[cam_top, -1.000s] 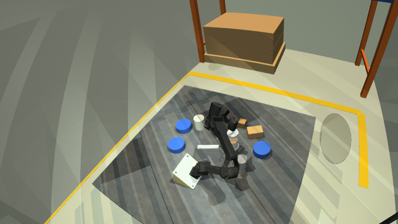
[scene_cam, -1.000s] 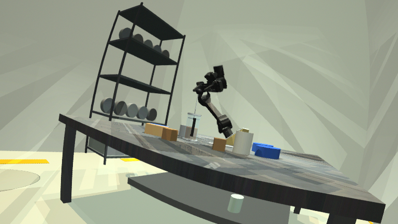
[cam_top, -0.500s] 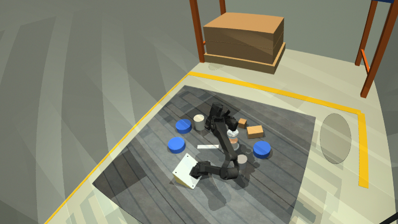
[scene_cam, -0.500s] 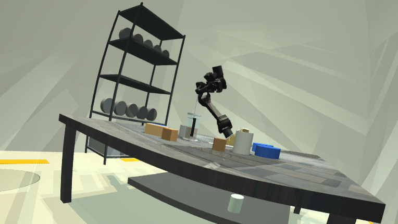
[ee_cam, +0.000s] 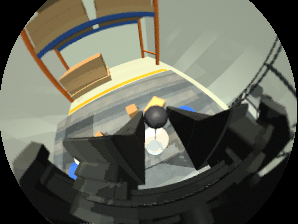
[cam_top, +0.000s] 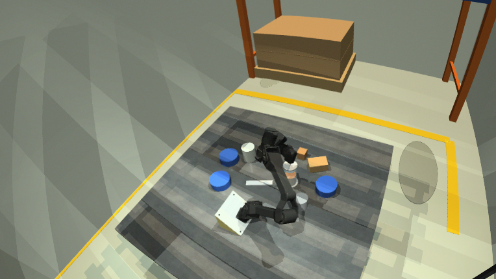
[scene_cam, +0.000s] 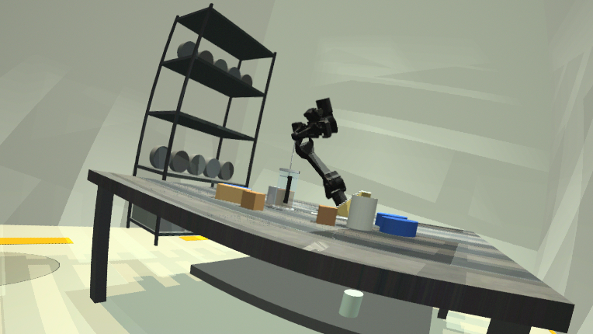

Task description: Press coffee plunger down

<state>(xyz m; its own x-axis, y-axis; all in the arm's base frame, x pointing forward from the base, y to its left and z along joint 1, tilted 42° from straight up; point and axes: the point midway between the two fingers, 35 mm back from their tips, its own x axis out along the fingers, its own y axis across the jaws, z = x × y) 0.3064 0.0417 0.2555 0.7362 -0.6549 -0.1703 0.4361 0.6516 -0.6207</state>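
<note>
The coffee press is 1 cm ahead of my gripper tip, 1 cm to the left of it and 14 cm below it. Also, from my gripper tip: tan box (15 cm ahead, 12 cm to the right, 24 cm below); then white cylinder (11 cm ahead, 31 cm to the left, 22 cm below).
</note>
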